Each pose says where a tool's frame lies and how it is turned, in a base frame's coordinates. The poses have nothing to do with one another.
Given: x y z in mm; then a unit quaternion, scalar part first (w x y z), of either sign.
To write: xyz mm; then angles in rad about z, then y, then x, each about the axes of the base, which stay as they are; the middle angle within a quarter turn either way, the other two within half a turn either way. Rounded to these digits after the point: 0 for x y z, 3 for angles.
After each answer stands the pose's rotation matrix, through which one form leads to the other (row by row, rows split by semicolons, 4 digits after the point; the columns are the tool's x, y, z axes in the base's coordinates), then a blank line. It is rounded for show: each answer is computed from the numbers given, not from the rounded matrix.
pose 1, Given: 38 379 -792 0.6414 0.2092 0.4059 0.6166
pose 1, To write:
38 379 -792 1.714 0.892 -0.379
-0.0898 -0.6211 0.7786; 0.9607 0.1522 0.2322; -0.2627 0.7688 0.5830

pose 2, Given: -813 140 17 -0.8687 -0.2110 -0.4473 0.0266
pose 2, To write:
-813 140 17 -0.374 0.873 0.653
0.5984 0.2350 0.7660; 0.1426 0.9095 -0.3904; -0.7884 0.3428 0.5108

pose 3, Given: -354 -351 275 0.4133 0.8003 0.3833 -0.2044
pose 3, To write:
-354 -351 275 -0.899 -0.010 2.183
0.6226 0.7825 -0.0103; 0.4446 -0.3645 -0.8182; -0.6440 0.5048 -0.5748

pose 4, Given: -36 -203 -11 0.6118 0.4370 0.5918 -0.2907
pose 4, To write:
-36 -203 -11 -1.422 0.489 1.664
0.1305 0.8729 0.4701; 0.1615 0.4491 -0.8788; -0.9782 0.1906 -0.0824

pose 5, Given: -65 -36 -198 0.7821 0.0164 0.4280 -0.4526
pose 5, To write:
-65 -36 -198 -1.270 0.714 0.578
0.2239 0.7220 0.6546; -0.6939 0.5898 -0.4131; -0.6843 -0.3618 0.6331

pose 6, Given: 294 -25 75 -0.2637 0.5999 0.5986 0.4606
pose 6, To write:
294 -25 75 -1.717 0.239 -2.037
-0.1411 0.9612 0.2370; 0.4753 -0.1442 0.8679; 0.8684 0.2351 -0.4366

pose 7, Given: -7 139 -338 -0.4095 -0.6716 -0.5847 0.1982
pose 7, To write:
-7 139 -338 -1.325 0.214 2.214
0.2376 0.9478 0.2127; 0.6231 0.0192 -0.7819; -0.7452 0.3183 -0.5860

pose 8, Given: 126 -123 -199 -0.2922 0.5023 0.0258 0.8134
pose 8, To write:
126 -123 -199 -2.145 0.931 -0.597
-0.3246 0.5013 0.8021; -0.4494 -0.8279 0.3355; 0.8322 -0.2516 0.4940

